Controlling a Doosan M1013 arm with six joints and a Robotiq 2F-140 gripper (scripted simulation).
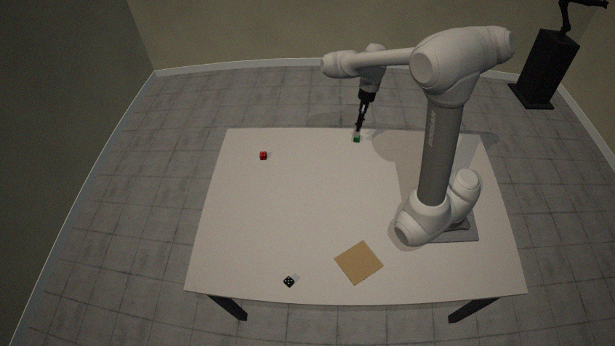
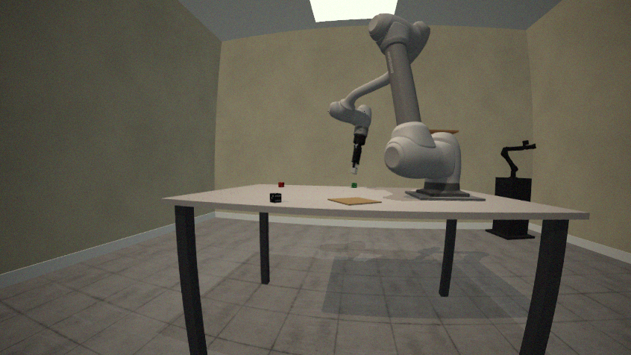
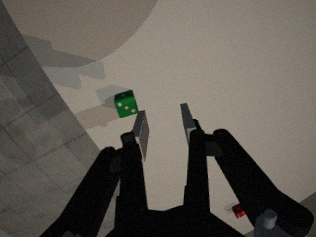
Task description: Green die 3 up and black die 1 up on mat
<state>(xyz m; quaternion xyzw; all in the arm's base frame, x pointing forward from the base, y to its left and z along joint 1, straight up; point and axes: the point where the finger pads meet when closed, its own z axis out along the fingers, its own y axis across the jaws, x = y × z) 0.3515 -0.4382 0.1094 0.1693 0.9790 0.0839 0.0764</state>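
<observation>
Right now the green die is 110 mm below my hand, 40 mm to the right of it and 10 mm behind it. The rest, counted from my hand: red die: 460 mm ahead, 110 mm below, 30 mm to the left; black die: 670 mm to the left, 340 mm ahead, 110 mm below; tan mat: 600 mm to the left, 120 mm below, 70 mm ahead.
</observation>
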